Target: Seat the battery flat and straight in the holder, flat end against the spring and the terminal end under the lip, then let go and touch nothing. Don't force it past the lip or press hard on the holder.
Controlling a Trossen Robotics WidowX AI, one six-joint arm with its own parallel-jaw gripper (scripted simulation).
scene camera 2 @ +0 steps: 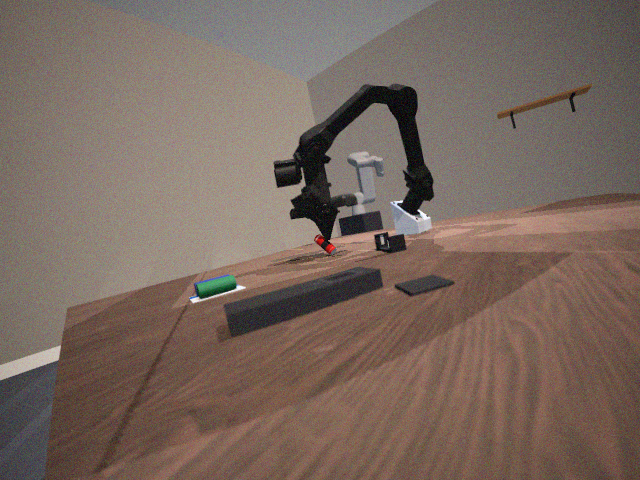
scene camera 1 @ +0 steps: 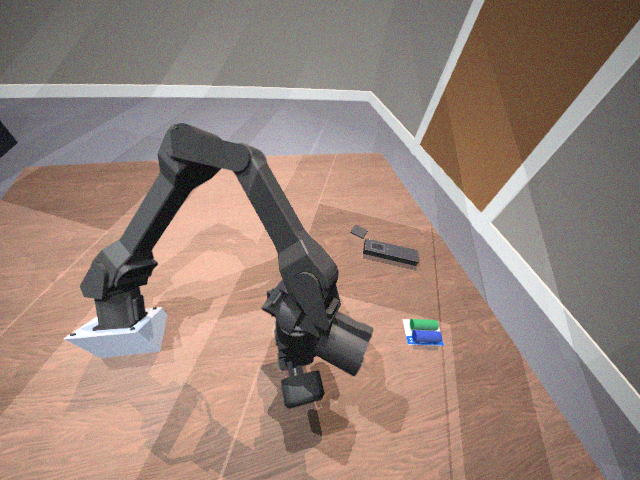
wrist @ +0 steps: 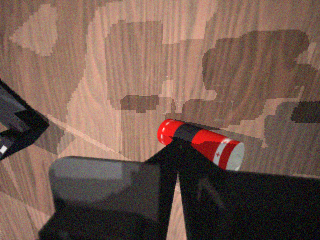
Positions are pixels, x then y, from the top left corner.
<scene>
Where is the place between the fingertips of my gripper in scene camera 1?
292,355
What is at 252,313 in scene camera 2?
A black remote.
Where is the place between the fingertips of my gripper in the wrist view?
At 178,146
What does my gripper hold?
Nothing.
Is my gripper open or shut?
Shut.
</scene>
